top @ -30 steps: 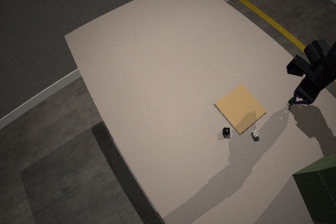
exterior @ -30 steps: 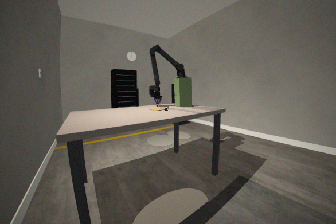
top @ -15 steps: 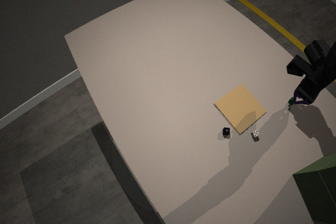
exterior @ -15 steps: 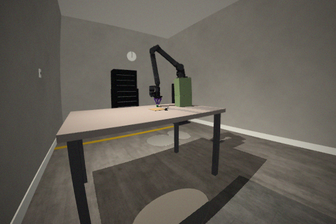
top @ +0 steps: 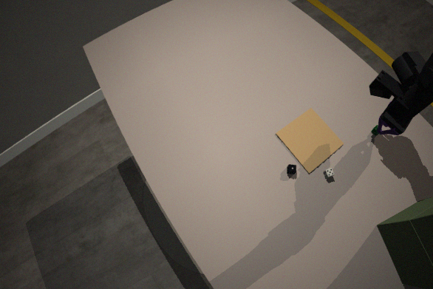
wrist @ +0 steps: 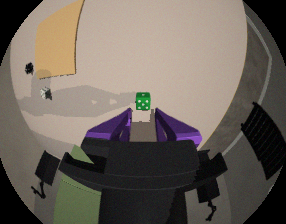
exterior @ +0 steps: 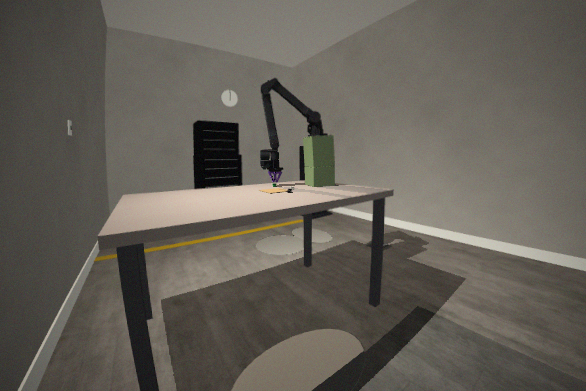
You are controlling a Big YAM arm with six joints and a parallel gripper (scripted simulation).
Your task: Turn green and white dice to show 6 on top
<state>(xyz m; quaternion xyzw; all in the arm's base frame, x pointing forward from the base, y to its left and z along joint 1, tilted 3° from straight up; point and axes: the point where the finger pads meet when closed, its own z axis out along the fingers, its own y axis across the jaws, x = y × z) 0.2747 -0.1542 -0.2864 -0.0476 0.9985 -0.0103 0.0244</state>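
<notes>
Right now my hand is 3 cm above the green die and 1 cm short of it. The rest, counted from my hand: black die 29 cm to the left, 9 cm ahead, 3 cm below; then tan mat 18 cm to the left, 12 cm ahead, 4 cm below; then white die 21 cm to the left, 3 cm below, 2 cm ahead.
</notes>
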